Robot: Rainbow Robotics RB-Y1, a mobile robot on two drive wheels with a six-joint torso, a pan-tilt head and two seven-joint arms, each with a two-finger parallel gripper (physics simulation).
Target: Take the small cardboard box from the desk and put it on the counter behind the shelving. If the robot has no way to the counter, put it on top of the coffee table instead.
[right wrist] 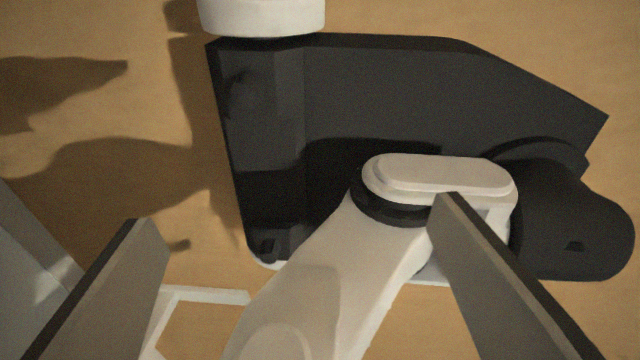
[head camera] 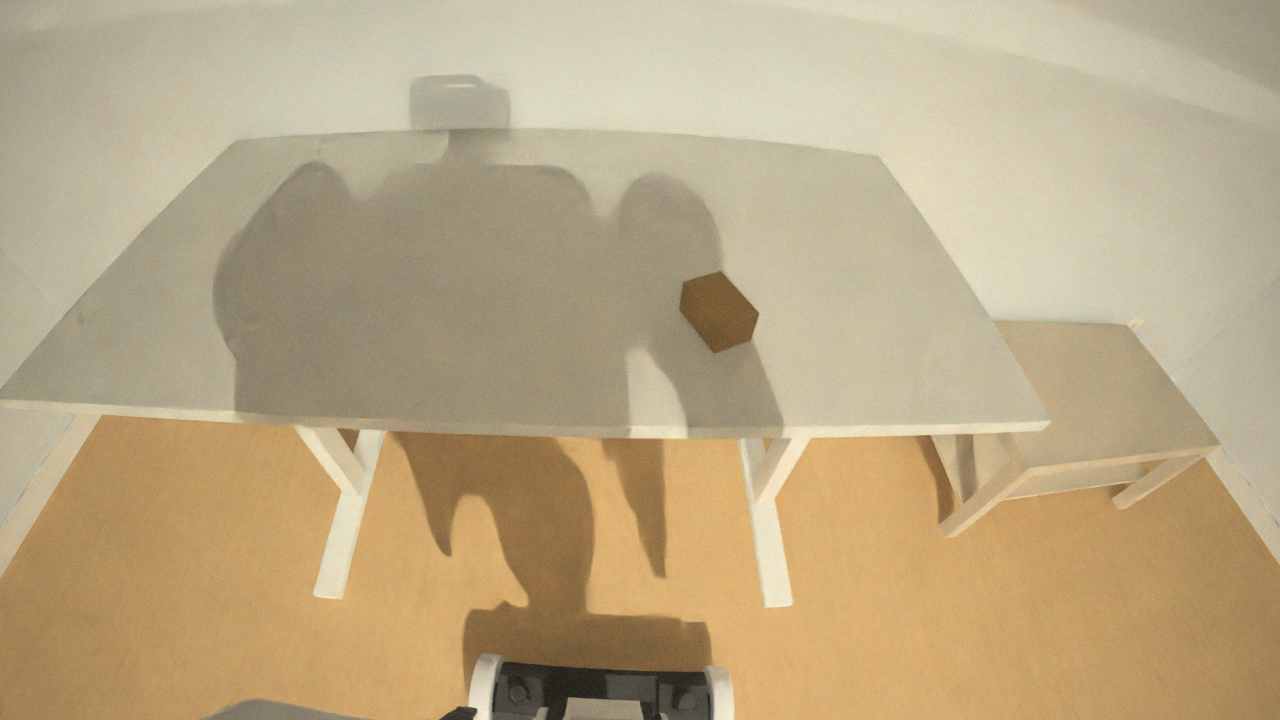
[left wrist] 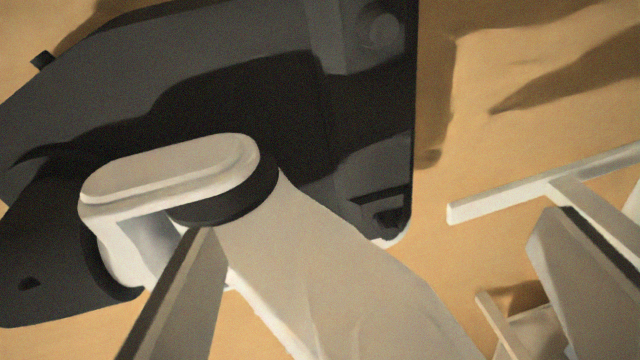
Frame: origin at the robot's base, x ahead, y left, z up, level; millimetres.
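Seen in the pictures: left gripper, fingertip midpoint: (left wrist: 373, 237); right gripper, fingertip midpoint: (right wrist: 298, 222).
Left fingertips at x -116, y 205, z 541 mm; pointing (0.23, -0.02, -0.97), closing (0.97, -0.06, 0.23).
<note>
A point is followed by its place in that frame.
The small brown cardboard box (head camera: 718, 311) {x 365, y -111, z 1000 mm} stands on the right half of the white desk (head camera: 832, 232) {x 651, y -352, z 950 mm} in the head view, set back from the front edge. The low wooden coffee table (head camera: 1100, 385) {x 784, y -1538, z 450 mm} stands to the right of the desk, against the wall. My left gripper (left wrist: 373, 237) {x -116, y 205, z 541 mm} is open and empty, its two fingers wide apart. My right gripper (right wrist: 298, 222) {x -129, y -239, z 539 mm} is open and empty too. Neither gripper shows in the head view, and both hang apart from the box. The counter and the shelving do not show in these views.
The desk's left leg (head camera: 340, 546) and right leg (head camera: 771, 546) reach forward over the wooden floor (head camera: 859, 644) {x 162, y -702, z 0 mm}. My base (head camera: 599, 685) {x 36, y 8, z 191 mm} is in front of the desk, with floor between them. A pale wall (head camera: 671, 62) {x 1012, y -55, z 1101 mm} runs behind the desk. My shadow falls over the desk top.
</note>
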